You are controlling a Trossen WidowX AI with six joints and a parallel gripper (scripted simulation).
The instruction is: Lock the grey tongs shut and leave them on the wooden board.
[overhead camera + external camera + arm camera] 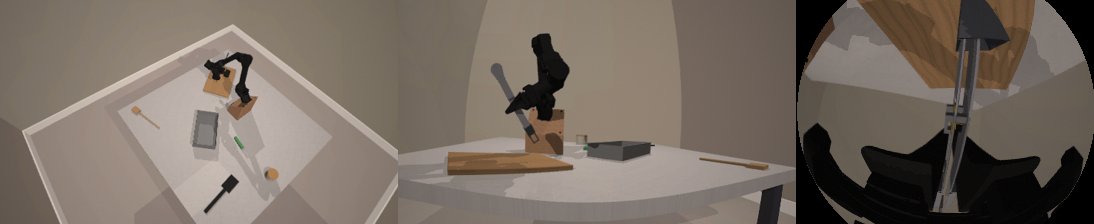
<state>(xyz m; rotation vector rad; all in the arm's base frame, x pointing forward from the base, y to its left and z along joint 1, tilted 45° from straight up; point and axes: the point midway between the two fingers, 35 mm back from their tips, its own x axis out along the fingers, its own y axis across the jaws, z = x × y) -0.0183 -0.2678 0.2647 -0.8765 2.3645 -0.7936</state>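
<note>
My gripper tip is 15 cm above the wooden board. Also, from my gripper tip: black spatula (58 cm ahead, 84 cm to the left, 15 cm below); dark grey roasting tin (42 cm ahead, 38 cm to the left, 13 cm below).
</note>
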